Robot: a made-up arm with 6 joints. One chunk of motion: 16 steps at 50 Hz.
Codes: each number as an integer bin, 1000 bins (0 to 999) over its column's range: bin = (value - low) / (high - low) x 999, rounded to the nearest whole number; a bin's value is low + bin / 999 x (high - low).
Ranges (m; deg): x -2.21..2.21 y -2.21..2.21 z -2.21..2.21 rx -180..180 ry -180..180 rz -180..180
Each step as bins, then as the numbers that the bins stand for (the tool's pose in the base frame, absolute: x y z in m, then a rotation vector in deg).
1 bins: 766 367 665 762 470 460
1 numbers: 1.1791 -0.5862 0.7322 94.59 -10.63 -14.23
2 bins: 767 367 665 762 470 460
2 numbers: 1.1835 -0.5862 0.7322 94.59 -10.63 -14.23
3 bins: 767 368 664 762 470 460
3 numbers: 1.1835 -0.5818 0.7278 94.59 -10.63 -14.23
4 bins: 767 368 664 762 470 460
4 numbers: 1.1835 -0.5818 0.7278 94.59 -10.63 -14.23
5 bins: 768 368 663 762 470 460
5 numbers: 1.1880 -0.5818 0.7234 94.59 -10.63 -14.23
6 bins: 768 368 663 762 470 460
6 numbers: 1.1880 -0.5818 0.7234 94.59 -10.63 -14.23
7 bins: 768 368 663 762 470 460
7 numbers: 1.1880 -0.5818 0.7234 94.59 -10.63 -14.23
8 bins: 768 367 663 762 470 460
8 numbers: 1.1880 -0.5862 0.7234 94.59 -10.63 -14.23
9 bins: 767 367 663 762 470 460
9 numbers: 1.1835 -0.5862 0.7234 94.59 -10.63 -14.23
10 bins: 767 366 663 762 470 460
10 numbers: 1.1835 -0.5907 0.7234 94.59 -10.63 -14.23
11 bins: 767 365 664 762 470 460
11 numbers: 1.1835 -0.5951 0.7278 94.59 -10.63 -14.23
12 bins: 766 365 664 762 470 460
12 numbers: 1.1791 -0.5951 0.7278 94.59 -10.63 -14.23
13 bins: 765 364 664 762 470 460
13 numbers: 1.1747 -0.5995 0.7278 94.59 -10.63 -14.23
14 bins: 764 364 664 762 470 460
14 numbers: 1.1703 -0.5995 0.7278 94.59 -10.63 -14.23
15 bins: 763 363 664 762 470 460
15 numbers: 1.1658 -0.6039 0.7278 94.59 -10.63 -14.23
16 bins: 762 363 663 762 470 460
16 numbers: 1.1614 -0.6039 0.7234 94.59 -10.63 -14.23
